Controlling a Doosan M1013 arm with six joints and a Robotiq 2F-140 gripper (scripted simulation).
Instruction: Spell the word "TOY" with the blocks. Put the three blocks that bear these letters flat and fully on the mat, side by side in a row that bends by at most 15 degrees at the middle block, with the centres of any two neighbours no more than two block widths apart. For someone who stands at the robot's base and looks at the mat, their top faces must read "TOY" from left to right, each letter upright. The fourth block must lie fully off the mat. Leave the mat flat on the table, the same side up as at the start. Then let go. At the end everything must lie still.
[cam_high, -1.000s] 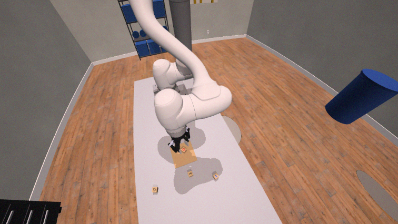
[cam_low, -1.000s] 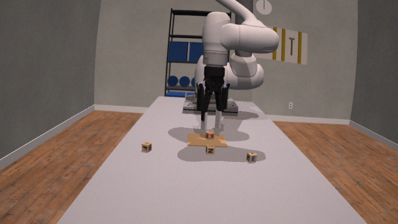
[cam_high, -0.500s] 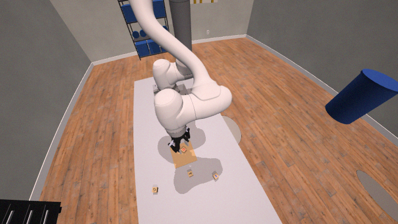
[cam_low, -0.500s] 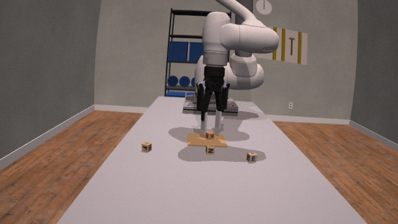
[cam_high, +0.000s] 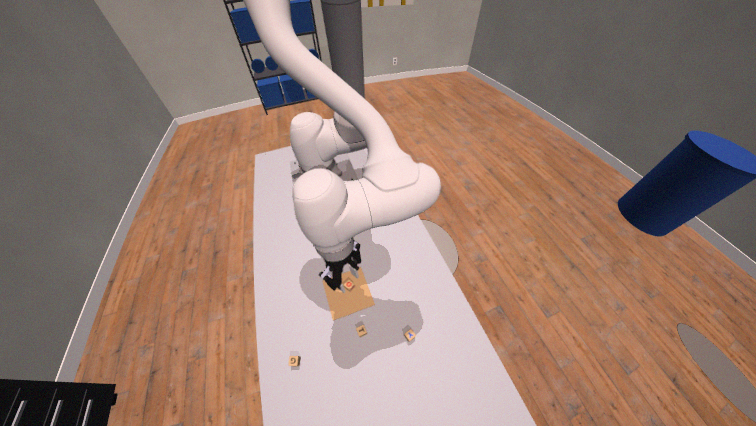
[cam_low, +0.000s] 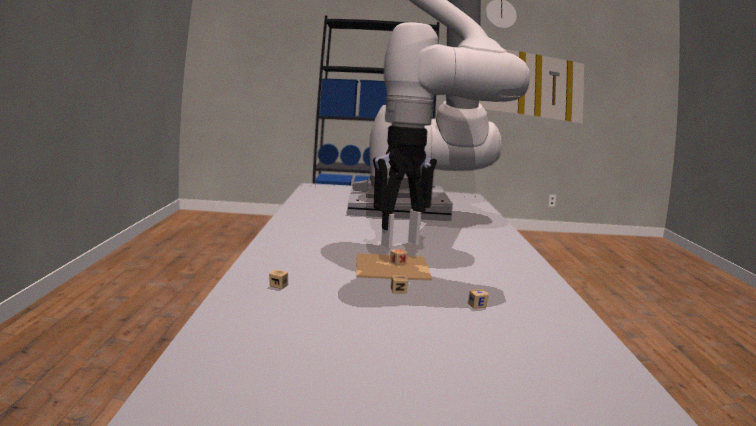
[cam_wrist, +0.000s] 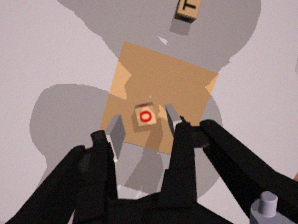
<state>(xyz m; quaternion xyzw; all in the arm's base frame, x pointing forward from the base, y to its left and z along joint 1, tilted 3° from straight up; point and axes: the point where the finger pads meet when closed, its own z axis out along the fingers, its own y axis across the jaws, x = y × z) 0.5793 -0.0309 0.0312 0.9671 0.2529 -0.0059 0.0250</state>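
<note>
Now: hand 20 mm short of the tan mat, 10 mm to the left of it and 70 mm above it. Round my hand: T block (150 mm ahead, 10 mm to the right, 60 mm below).
</note>
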